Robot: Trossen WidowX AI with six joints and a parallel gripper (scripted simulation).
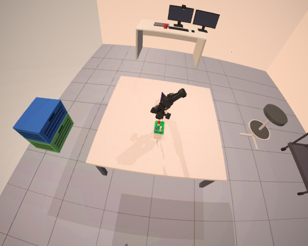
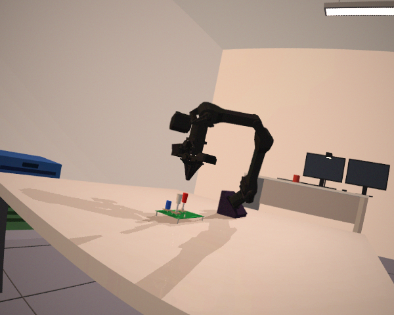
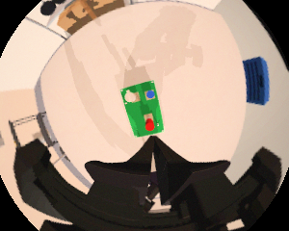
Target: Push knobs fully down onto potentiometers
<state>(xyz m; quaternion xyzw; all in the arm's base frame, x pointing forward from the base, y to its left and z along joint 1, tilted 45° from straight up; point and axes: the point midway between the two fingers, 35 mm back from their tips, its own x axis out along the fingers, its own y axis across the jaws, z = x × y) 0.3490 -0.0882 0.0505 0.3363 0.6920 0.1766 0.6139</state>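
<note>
My gripper tip is 7 cm above the red knob. Round my gripper tip: white knob 6 cm below, 6 cm ahead, 3 cm to the left.
</note>
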